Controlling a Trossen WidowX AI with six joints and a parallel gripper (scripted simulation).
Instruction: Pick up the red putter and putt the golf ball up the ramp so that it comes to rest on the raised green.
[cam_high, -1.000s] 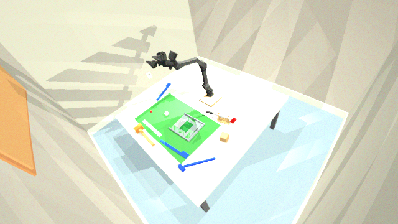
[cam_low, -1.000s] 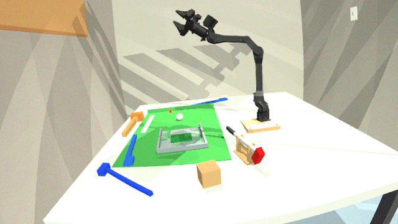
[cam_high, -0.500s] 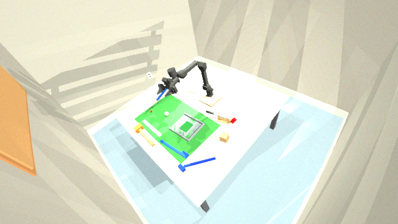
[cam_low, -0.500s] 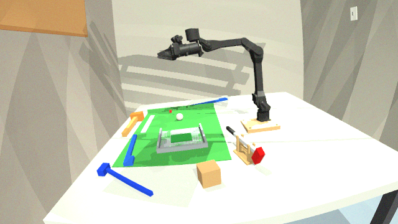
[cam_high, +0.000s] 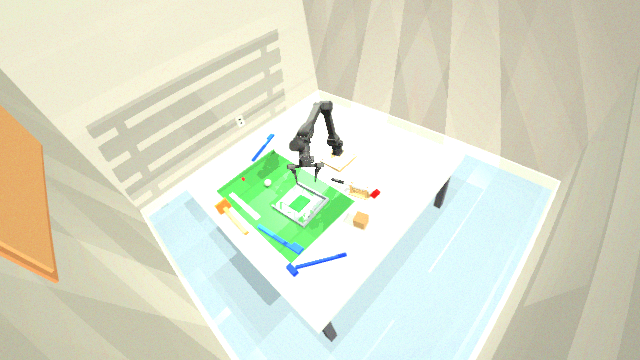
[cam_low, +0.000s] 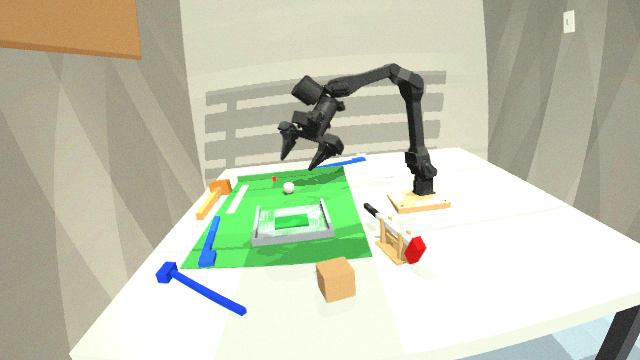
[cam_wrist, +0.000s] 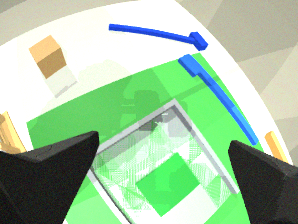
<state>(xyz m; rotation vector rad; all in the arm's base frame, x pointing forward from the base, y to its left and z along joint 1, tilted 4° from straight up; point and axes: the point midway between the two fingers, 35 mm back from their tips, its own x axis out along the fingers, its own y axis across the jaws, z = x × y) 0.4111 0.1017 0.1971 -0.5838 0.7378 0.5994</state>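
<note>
The wooden stand is 19 cm behind my gripper tip, 19 cm to the left of it and 16 cm below it. The rest, counted from my gripper tip: blue putter: 28 cm ahead, 21 cm to the left, 18 cm below; then wooden cube: 2 cm behind, 29 cm to the left, 16 cm below; then white golf ball: 34 cm to the right, 17 cm below.
</note>
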